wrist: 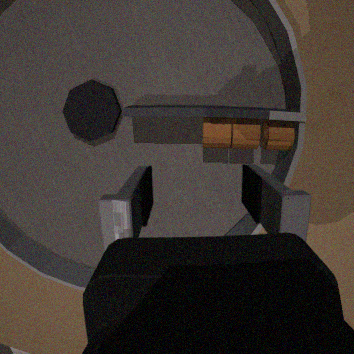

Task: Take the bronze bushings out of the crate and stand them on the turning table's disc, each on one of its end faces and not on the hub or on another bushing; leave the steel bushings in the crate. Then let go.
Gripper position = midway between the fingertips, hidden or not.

In view: the gripper [197, 183] and a grey disc [73, 73].
